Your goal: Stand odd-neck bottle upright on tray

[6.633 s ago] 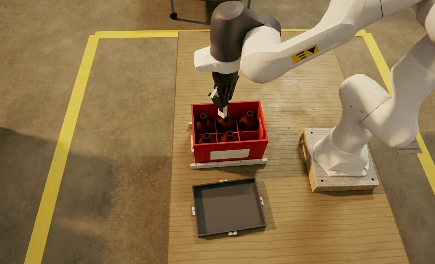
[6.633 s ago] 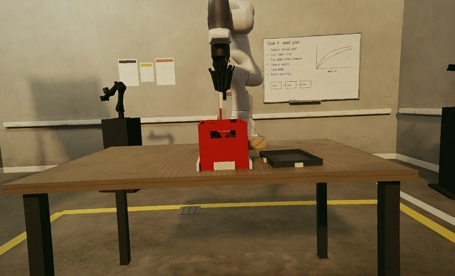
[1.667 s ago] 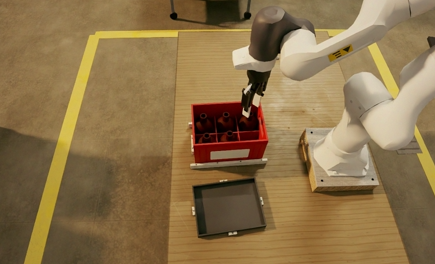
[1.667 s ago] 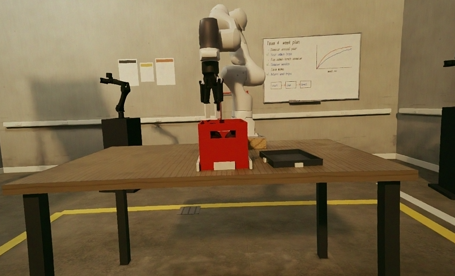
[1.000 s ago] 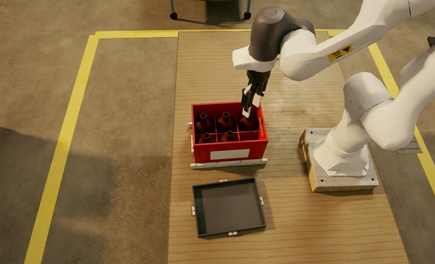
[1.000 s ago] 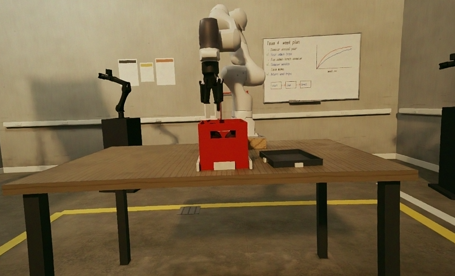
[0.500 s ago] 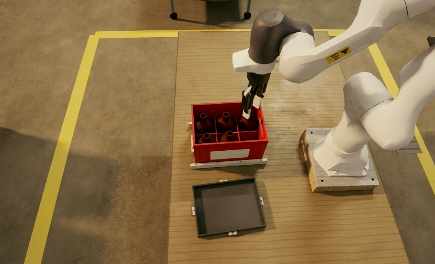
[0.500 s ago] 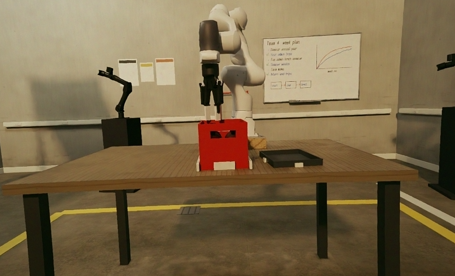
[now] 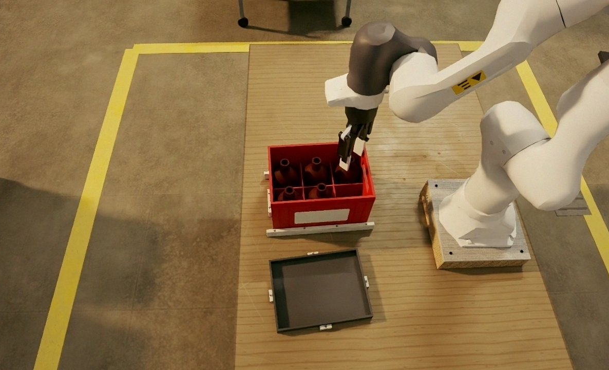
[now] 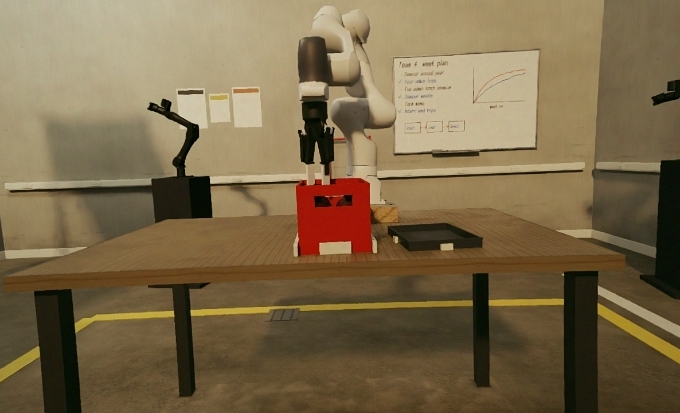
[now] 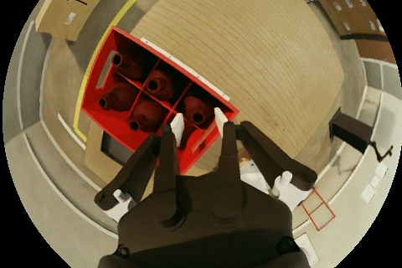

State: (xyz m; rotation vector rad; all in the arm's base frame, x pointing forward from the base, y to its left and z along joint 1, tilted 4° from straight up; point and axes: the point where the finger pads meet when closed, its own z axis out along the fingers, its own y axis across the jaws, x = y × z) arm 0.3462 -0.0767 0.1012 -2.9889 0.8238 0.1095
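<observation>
My hand is 8 cm short of the crate, 6 cm to the right of it and 10 cm above it. The rest, counted from my hand: glass bottle (7 cm ahead, 10 cm to the left, 10 cm below); dark tray (3 cm ahead, 33 cm to the left, 18 cm below).
</observation>
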